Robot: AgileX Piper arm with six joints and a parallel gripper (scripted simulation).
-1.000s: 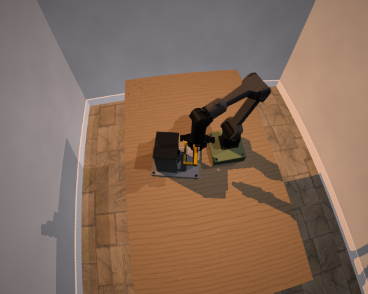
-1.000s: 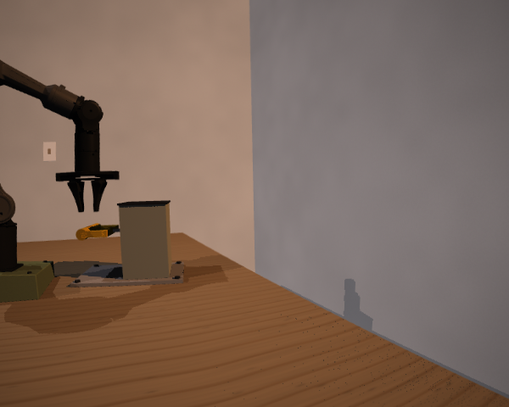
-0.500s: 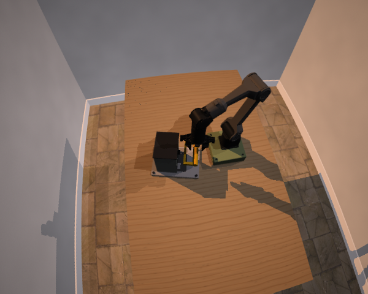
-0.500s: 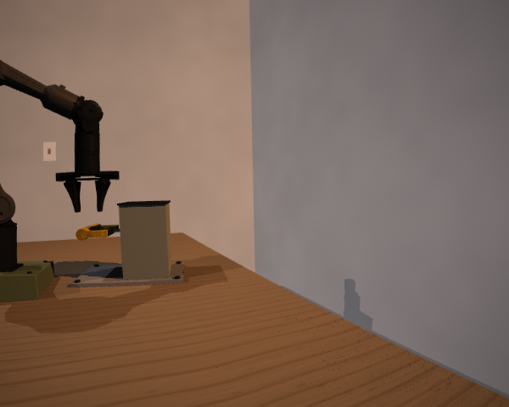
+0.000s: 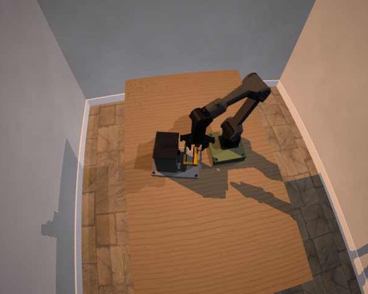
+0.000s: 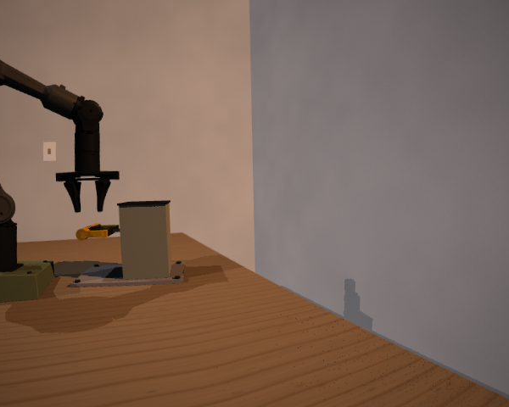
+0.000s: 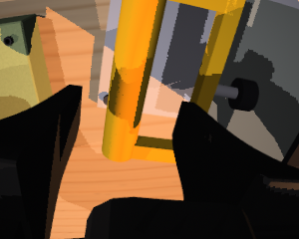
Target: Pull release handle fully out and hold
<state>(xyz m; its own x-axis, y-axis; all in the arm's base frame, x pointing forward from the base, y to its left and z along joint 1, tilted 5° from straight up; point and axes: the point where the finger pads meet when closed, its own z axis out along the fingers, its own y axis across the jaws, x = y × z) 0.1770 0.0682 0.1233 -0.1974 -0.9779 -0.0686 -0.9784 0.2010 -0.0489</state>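
The grey baseplate lies 15 cm below my hand, 9 cm ahead of it and 2 cm to the right of it.
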